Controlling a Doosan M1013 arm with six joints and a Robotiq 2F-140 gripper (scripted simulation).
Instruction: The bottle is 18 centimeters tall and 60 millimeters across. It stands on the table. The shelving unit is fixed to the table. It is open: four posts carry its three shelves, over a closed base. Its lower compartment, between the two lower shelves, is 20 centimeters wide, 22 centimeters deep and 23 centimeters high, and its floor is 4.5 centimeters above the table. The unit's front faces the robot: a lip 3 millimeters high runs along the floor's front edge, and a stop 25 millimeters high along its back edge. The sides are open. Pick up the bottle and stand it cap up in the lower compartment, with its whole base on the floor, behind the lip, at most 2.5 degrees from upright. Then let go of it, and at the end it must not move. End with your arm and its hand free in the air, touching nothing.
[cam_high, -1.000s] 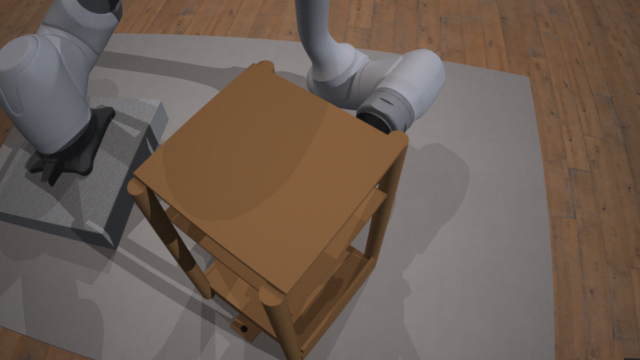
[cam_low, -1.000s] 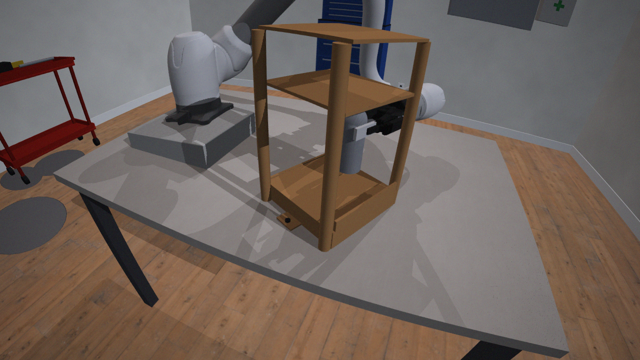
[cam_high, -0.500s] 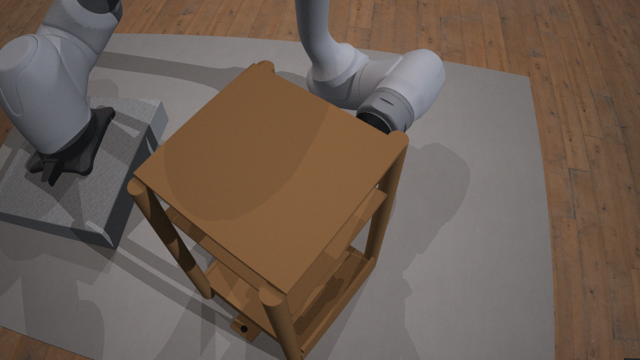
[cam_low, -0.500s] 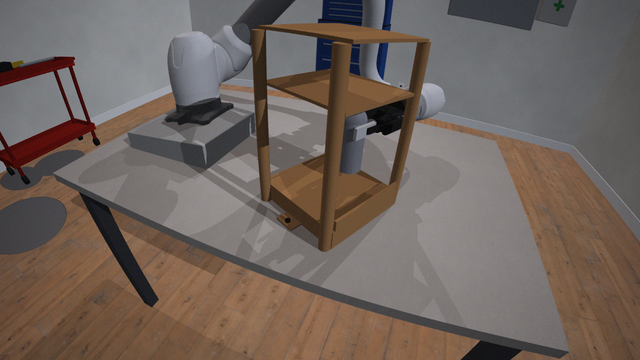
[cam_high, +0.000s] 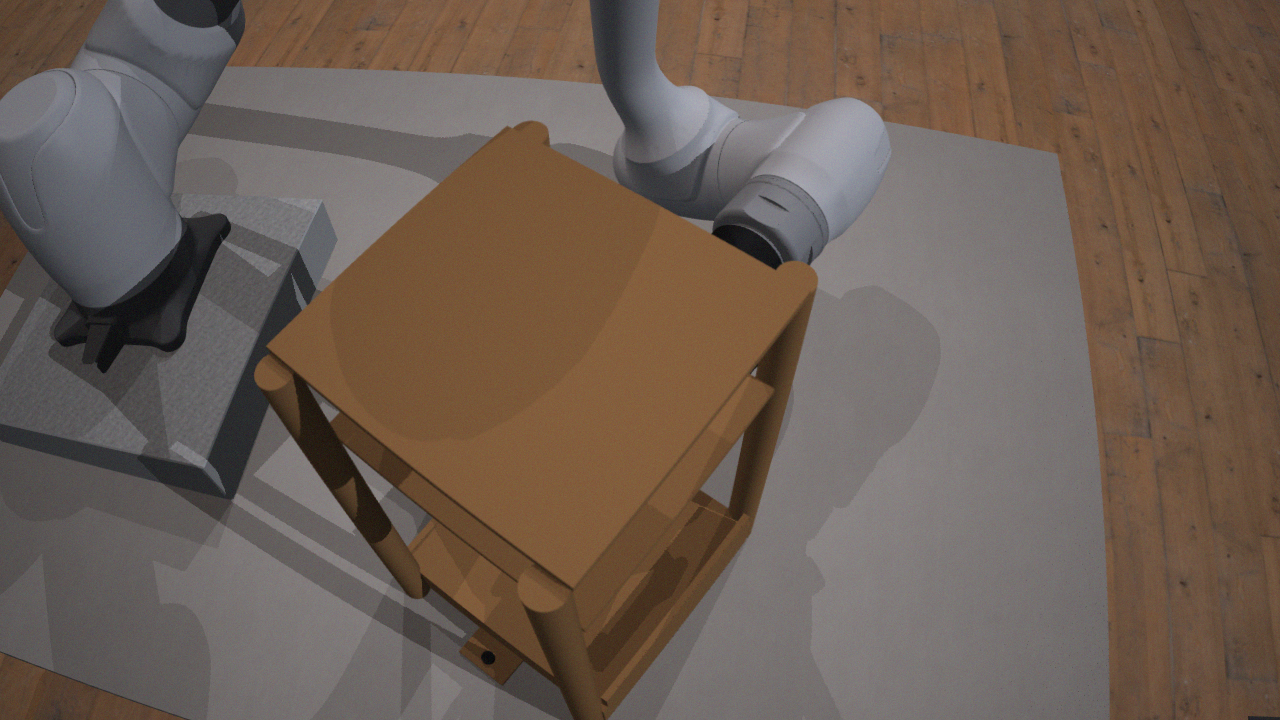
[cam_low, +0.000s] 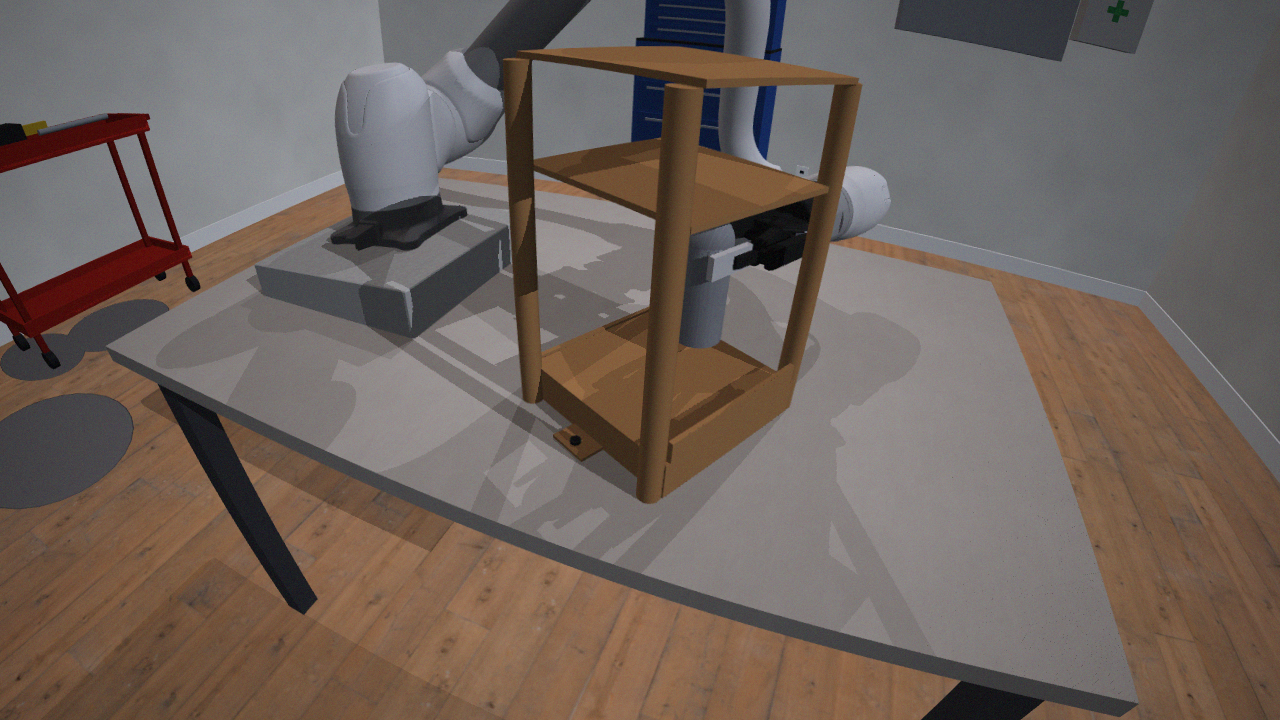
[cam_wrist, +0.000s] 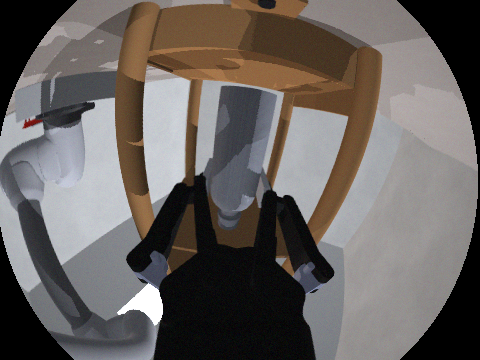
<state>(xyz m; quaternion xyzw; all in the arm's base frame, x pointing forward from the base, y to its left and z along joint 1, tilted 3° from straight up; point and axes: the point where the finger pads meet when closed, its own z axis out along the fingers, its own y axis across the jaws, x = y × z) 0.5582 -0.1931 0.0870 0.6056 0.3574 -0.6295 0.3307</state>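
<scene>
Right now the brown shelving unit is 40 mm to the right of my hand, 30 mm behind it and 10 mm above it. Also, from my hand: grey bottle (10 mm above).
</scene>
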